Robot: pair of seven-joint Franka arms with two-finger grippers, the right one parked.
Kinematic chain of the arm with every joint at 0, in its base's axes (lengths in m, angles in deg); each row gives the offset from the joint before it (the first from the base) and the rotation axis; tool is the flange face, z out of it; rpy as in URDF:
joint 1: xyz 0 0 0.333 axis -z
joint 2: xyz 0 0 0 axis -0.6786 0.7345 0
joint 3: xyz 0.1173 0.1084 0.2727 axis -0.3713 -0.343 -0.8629
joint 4: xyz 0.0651 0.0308 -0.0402 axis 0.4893 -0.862 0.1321
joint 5: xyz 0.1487 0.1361 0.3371 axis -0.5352 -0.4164 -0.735
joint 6: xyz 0 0 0 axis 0.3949 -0.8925 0.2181
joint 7: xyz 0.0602 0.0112 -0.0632 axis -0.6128 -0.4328 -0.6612
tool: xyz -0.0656 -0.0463 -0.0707 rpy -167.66 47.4 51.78
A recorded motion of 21 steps. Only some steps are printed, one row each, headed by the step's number.
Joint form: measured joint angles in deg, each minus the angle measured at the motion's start. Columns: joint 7, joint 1, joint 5, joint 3, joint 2, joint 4, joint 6.
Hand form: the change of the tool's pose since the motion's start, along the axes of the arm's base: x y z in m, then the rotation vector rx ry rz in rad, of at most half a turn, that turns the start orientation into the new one. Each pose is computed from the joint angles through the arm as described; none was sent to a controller.
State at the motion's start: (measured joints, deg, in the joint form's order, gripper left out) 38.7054 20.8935 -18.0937 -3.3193 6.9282 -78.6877 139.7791
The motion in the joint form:
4: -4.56 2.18 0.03 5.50 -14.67 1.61 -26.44
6: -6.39 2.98 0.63 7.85 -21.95 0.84 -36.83
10: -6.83 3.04 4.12 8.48 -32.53 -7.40 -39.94
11: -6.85 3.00 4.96 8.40 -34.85 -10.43 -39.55
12: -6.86 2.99 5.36 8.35 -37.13 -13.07 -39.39
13: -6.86 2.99 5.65 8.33 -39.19 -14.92 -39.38
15: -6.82 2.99 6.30 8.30 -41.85 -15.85 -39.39
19: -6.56 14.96 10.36 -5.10 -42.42 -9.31 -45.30
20: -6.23 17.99 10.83 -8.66 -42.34 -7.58 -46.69
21: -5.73 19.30 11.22 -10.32 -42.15 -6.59 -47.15
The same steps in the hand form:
4: -0.0325 -0.0812 0.1507 0.0255 0.1734 -0.0204
6: -0.0676 -0.1186 0.2118 0.0525 0.2413 -0.0259
10: -0.1221 -0.1442 0.2465 0.0562 0.2649 -0.0197
11: -0.1352 -0.1473 0.2440 0.0555 0.2731 -0.0158
12: -0.1479 -0.1498 0.2436 0.0622 0.2791 -0.0126
13: -0.1584 -0.1521 0.2470 0.0694 0.2774 -0.0098
15: -0.1689 -0.1556 0.2625 0.0732 0.2502 -0.0054
19: -0.1730 -0.1471 0.3150 -0.0176 0.2265 0.0191
20: -0.1736 -0.1420 0.3267 -0.0324 0.2216 0.0213
21: -0.1728 -0.1390 0.3324 -0.0426 0.2155 0.0178

